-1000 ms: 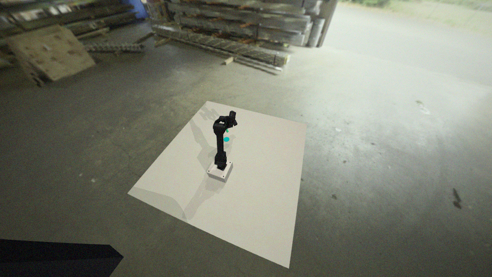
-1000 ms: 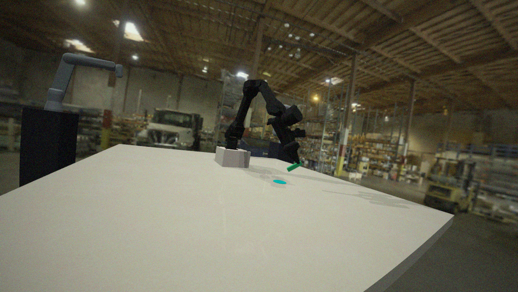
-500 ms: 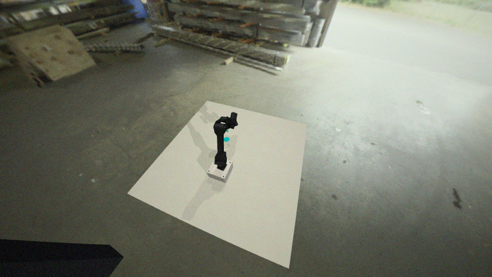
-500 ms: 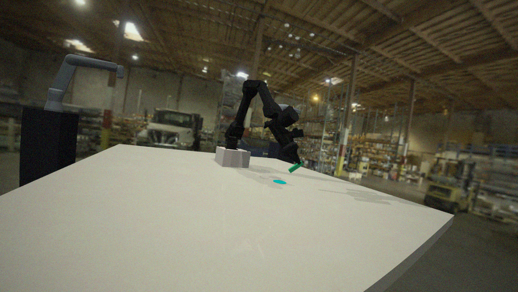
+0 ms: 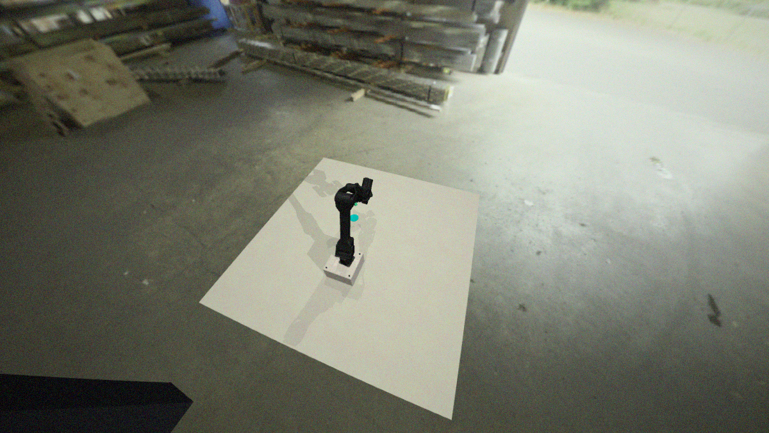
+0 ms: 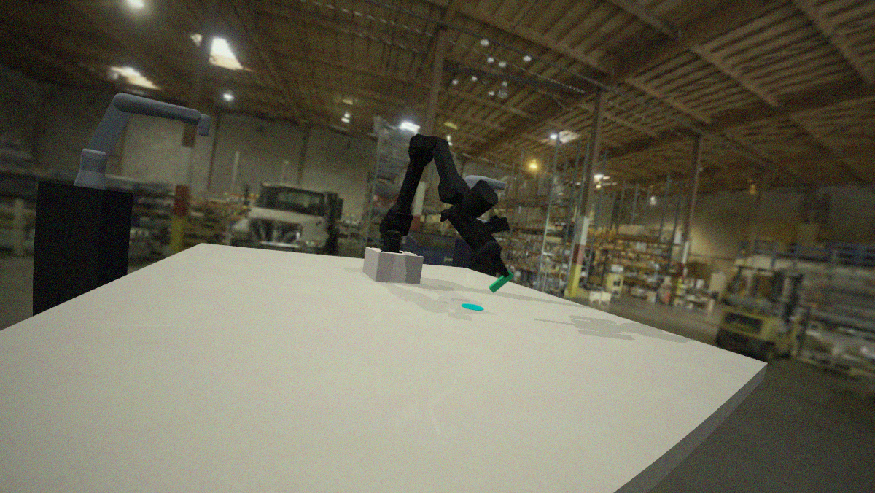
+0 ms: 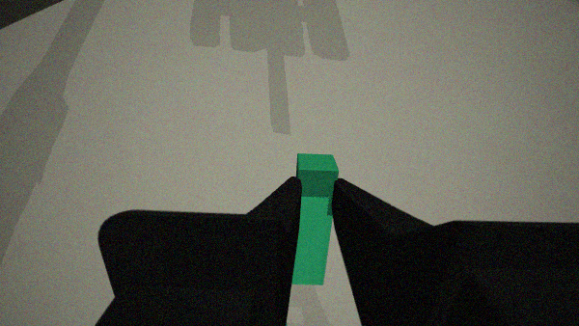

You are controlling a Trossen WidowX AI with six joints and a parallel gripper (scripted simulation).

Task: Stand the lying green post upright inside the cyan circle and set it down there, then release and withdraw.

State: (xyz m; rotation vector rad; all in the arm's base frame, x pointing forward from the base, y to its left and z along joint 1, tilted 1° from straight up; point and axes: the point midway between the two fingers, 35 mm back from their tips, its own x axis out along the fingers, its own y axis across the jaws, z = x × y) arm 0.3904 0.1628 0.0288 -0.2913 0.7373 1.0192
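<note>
The cyan circle is 80 mm behind my gripper tip, 30 mm to the right of it and 110 mm below it. From my gripper tip the other things lie so: green post 10 mm behind, 10 mm to the right, 20 mm below.
</note>
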